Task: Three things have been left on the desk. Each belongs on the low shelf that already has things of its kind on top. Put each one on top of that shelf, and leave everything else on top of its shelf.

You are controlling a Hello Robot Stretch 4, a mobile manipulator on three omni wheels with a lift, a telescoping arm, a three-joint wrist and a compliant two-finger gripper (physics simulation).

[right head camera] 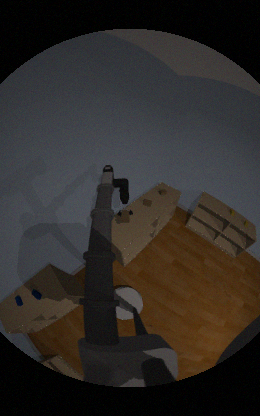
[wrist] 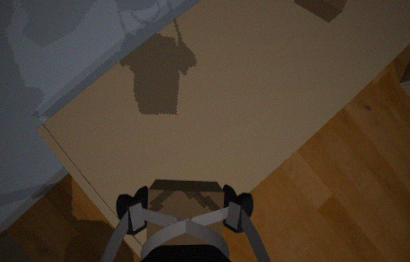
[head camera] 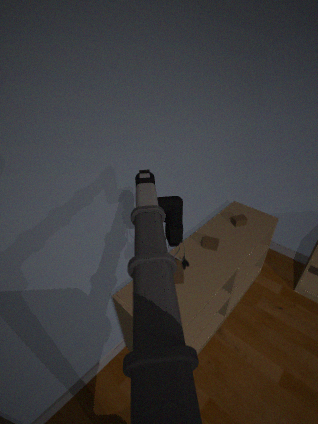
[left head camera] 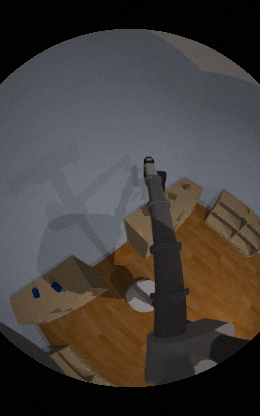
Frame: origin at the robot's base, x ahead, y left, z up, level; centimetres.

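Seen in the pictures: gripper, fingertip midpoint: [right head camera: 124,214] [wrist: 185,200]; robot's base, origin of the base link: [right head camera: 124,302] [left head camera: 143,294].
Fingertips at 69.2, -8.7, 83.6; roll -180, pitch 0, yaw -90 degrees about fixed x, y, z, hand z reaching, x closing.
Offsets run from my fingertips to a thing's top centre, as dx, dy, dz. Level surfaces: height alone.
My gripper [right head camera: 124,214] [wrist: 185,200] is shut on a brown box @[-2.6, +0.1, +4.8] [head camera: 179,276] [right head camera: 124,218] [wrist: 186,186], with one finger on each side. It holds the box above the near left part of a low wooden shelf @[dz -25.3] [head camera: 205,272] [right head camera: 137,227] [wrist: 240,100]; their shadow falls on its top in the wrist view. Two brown boxes stand farther along that top: one box @[+37.2, -28.3, -20.3] [head camera: 209,243] [right head camera: 147,202] near the middle and another box @[+57.1, -54.6, -20.3] [head camera: 239,220] [right head camera: 162,192] near the far end. The arm hides part of the shelf in the head view.
A wall runs along the shelf's back. A left shelf [left head camera: 22,305] bears two blue things @[-86.2, +113.0, -20.8] [left head camera: 35,293] @[-70.0, +86.8, -20.8] [left head camera: 56,287]. A right shelf [right head camera: 212,205] bears two small yellow things @[+6.7, -162.1, -20.8] [right head camera: 232,212] @[-20.2, -180.8, -20.8] [right head camera: 245,223]. A white round object [left head camera: 141,296] [right head camera: 129,303] is beside the arm.
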